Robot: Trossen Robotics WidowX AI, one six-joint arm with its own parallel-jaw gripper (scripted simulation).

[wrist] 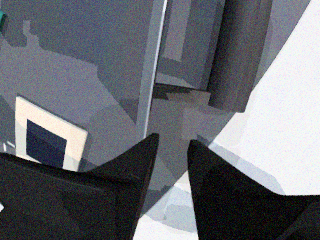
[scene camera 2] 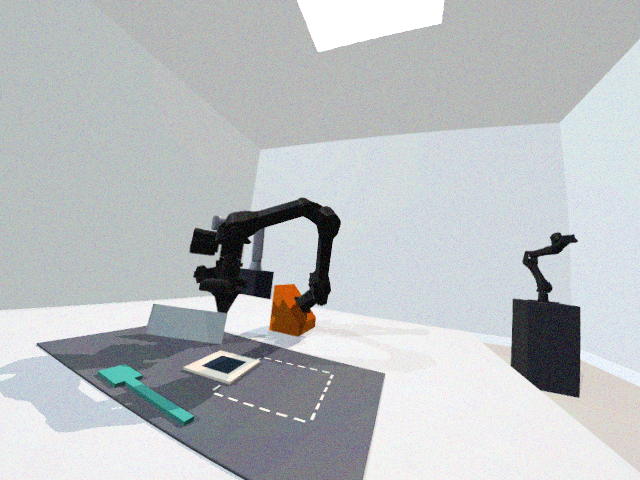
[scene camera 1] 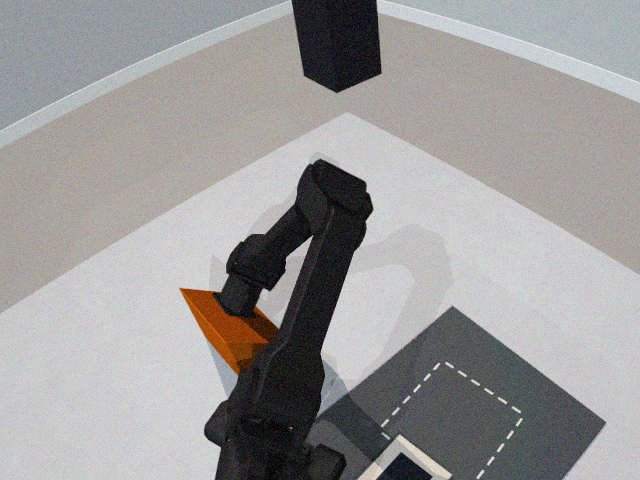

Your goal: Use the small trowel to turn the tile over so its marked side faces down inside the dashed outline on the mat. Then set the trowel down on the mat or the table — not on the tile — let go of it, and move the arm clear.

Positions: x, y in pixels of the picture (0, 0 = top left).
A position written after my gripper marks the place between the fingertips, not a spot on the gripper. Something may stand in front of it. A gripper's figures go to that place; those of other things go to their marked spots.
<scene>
My gripper (scene camera 2: 222, 315) is 0.67 m from the lens. A teal trowel (scene camera 2: 121, 375) is 0.51 m from the lens. A grey trowel (scene camera 2: 170, 321) is 0.70 m from the lens. The marked spots on the grey trowel and the teal trowel are 0.23 m apart.
</scene>
